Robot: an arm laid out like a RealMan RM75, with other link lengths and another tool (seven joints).
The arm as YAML. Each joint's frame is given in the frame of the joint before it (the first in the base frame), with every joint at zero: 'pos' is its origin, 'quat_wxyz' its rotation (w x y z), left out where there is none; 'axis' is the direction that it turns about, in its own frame. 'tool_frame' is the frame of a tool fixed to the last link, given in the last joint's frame.
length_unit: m
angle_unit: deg
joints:
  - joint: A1
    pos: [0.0, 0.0, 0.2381]
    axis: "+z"
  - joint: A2
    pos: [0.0, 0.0, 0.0]
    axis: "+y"
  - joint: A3
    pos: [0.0, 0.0, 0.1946]
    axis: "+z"
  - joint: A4
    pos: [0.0, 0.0, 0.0]
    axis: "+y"
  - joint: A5
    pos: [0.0, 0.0, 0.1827]
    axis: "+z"
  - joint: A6
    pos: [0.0, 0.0, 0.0]
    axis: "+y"
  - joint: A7
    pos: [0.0, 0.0, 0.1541]
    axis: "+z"
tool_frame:
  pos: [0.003, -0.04, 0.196]
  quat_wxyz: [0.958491, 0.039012, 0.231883, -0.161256]
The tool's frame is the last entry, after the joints.
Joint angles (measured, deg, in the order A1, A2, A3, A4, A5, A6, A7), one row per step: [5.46, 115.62, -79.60, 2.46, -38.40, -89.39, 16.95]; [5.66, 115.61, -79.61, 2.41, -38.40, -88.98, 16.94]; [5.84, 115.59, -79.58, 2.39, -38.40, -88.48, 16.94]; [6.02, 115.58, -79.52, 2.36, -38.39, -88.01, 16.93]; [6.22, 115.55, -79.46, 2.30, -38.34, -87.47, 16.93]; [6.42, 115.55, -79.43, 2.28, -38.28, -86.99, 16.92]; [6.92, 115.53, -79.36, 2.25, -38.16, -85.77, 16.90]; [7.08, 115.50, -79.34, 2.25, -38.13, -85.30, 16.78]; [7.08, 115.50, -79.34, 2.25, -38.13, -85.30, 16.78]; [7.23, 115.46, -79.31, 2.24, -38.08, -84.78, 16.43]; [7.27, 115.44, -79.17, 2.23, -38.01, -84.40, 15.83]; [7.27, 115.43, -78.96, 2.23, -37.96, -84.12, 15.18]
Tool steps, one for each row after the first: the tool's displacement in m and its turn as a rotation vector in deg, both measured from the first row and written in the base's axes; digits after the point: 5 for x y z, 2 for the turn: [0.00087, 0.00111, -0.00089, -0.13, -0.23, -0.07]; [0.00264, 0.00213, -0.00183, -0.27, -0.51, -0.28]; [0.00424, 0.00327, -0.00250, -0.36, -0.76, -0.46]; [0.00616, 0.00471, -0.00293, -0.42, -1.06, -0.68]; [0.00773, 0.00596, -0.00358, -0.50, -1.31, -0.88]; [0.01190, 0.00889, -0.00532, -0.73, -1.96, -1.39]; [0.01376, 0.00978, -0.00594, -0.82, -2.32, -1.57]; [0.01376, 0.00978, -0.00594, -0.82, -2.32, -1.57]; [0.01593, 0.01074, -0.00632, -0.84, -2.92, -1.70]; [0.01803, 0.01150, -0.00572, -0.65, -3.63, -1.77]; [0.01988, 0.01216, -0.00470, -0.38, -4.31, -1.81]
